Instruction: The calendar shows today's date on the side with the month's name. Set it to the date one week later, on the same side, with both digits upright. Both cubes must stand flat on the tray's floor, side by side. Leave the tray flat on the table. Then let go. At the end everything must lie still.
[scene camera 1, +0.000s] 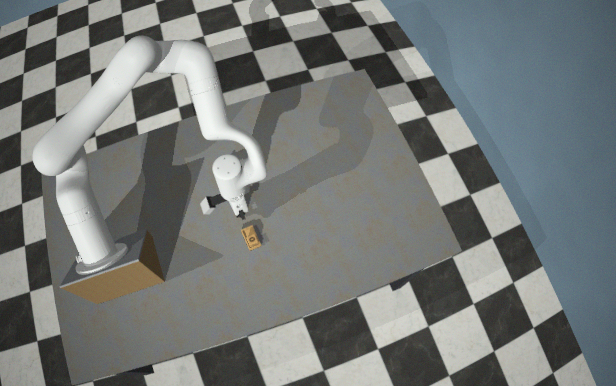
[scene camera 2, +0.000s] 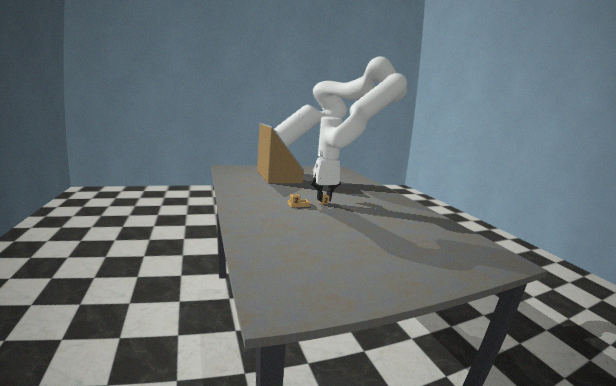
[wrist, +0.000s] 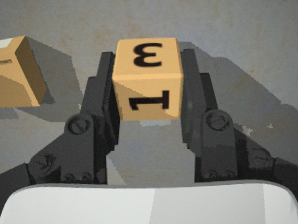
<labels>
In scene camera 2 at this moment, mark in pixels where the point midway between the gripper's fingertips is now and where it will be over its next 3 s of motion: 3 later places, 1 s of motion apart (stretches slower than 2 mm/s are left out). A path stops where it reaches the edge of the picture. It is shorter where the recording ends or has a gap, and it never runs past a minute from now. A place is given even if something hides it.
My gripper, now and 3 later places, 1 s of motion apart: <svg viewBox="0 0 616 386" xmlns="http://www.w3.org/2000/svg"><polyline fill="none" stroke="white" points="324,200 324,201 325,185 325,177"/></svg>
</labels>
